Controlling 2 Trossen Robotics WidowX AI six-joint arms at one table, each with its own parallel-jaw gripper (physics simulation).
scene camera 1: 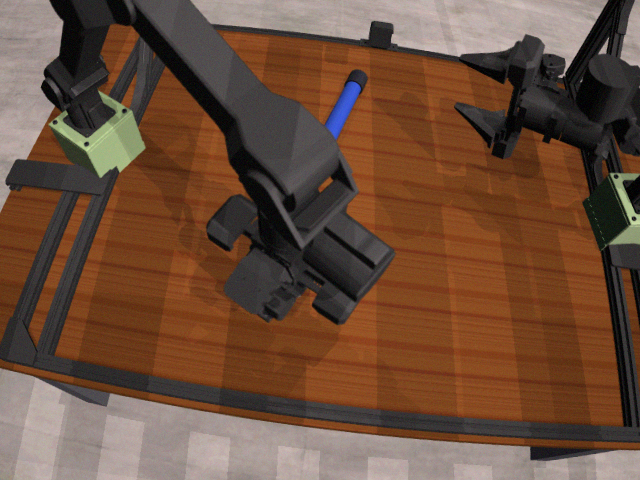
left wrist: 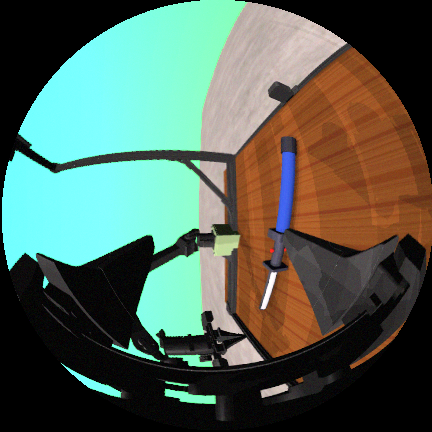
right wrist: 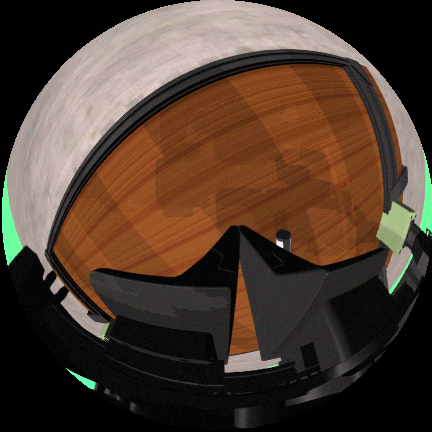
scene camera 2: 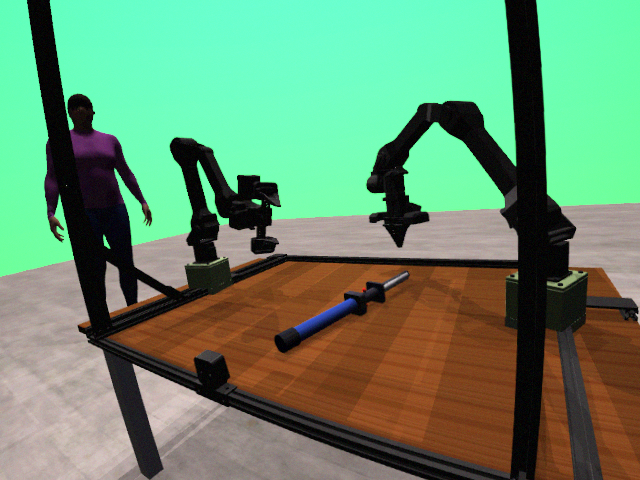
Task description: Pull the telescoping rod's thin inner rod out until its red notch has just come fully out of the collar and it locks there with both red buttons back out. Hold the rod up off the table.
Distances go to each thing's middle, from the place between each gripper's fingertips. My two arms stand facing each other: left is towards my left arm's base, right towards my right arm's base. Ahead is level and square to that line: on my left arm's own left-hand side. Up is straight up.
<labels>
Now: the telescoping rod [scene camera 2: 354,302] 180 mm below my left hand, 170 mm to the right of it and 10 mm ahead of it.
My right hand is 270 mm past the telescoping rod, 20 mm to the right of it and 60 mm above it.
</labels>
